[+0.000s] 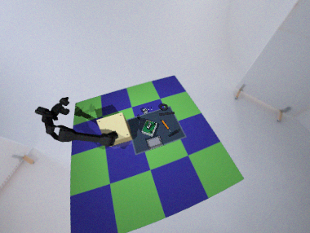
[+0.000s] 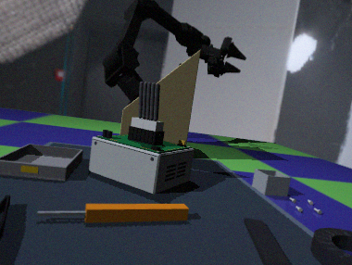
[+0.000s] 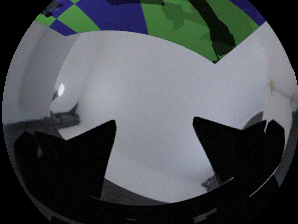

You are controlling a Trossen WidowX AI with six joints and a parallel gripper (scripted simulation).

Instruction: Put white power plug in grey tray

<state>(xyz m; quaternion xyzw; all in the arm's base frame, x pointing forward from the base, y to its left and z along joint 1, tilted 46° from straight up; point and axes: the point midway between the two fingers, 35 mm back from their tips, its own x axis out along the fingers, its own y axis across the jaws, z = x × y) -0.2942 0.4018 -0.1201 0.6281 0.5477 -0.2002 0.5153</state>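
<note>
My gripper tip is now 600 mm short of the white power plug, 410 mm to the left of it and 210 mm above it. Also, from my gripper tip: black bar (820 mm ahead, 310 mm to the right, 290 mm below); then dark mat (650 mm ahead, 410 mm to the right, 300 mm below).
</note>
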